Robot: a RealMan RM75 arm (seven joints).
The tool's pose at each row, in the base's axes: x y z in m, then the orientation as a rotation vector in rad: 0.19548, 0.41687, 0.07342, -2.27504, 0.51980, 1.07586; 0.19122, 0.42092, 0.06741, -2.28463, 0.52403, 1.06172; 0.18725, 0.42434, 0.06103, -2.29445, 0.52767, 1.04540; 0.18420, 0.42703, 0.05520, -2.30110, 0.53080, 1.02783; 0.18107, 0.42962, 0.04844, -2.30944, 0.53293, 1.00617; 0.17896, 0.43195, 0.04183, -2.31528, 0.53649, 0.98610; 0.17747, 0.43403, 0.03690, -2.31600, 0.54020, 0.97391; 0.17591, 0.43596, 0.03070, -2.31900, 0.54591, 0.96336; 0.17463, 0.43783, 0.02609, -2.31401, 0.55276, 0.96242
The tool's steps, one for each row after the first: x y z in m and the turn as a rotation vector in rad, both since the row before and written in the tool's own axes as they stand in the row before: 0.00178, 0.00121, 0.00813, -0.00114, 0.01328, -0.00053; 0.00221, 0.00164, 0.00778, -0.00056, 0.01448, -0.00162; 0.00232, 0.00152, 0.00655, 0.00245, 0.01371, -0.00279; 0.00290, 0.00196, 0.00707, 0.00253, 0.01658, -0.00458; 0.00335, 0.00158, 0.00631, 0.00402, 0.01498, -0.00332; 0.00243, 0.00090, 0.00491, 0.00498, 0.00831, -0.00124; 0.00331, 0.00151, 0.00560, 0.00255, 0.00882, 0.00099; 0.00228, 0.00087, 0.00452, 0.00545, 0.00014, 0.00399
